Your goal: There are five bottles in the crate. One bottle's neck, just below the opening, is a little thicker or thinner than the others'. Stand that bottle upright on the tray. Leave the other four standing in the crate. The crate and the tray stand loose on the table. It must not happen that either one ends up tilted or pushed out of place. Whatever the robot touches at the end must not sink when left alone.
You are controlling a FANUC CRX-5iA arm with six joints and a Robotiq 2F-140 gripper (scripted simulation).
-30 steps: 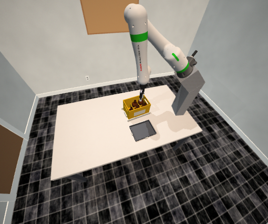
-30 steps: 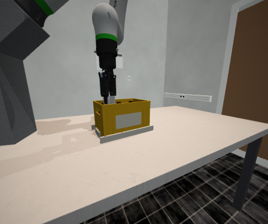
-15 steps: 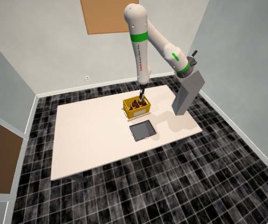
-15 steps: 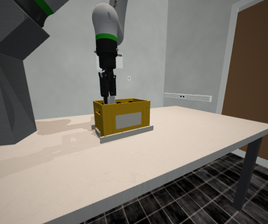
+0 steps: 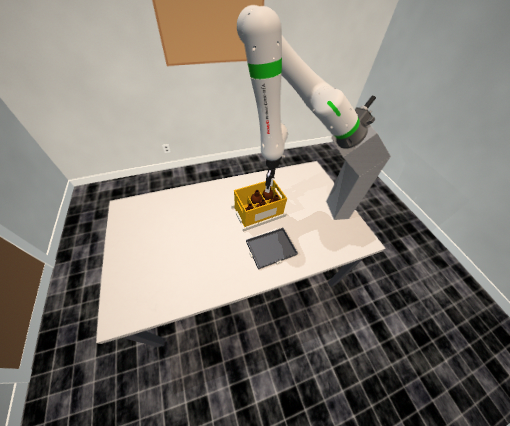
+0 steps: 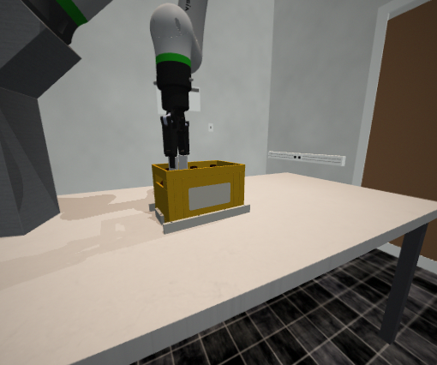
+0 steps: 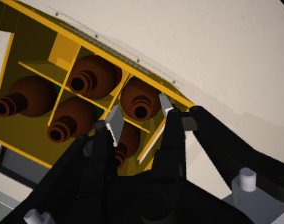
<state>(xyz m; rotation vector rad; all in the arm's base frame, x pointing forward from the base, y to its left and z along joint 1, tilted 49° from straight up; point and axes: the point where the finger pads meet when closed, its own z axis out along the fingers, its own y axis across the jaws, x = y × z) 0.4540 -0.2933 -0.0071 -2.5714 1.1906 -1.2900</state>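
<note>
Now: hand 110 mm short of the brown bottle, 70 mm to the right of it and 90 mm above it. From my hand the other things lie so: crate: 90 mm ahead, 20 mm to the left, 90 mm below; then dark grey tray: 210 mm ahead, 280 mm to the left, 160 mm below.
</note>
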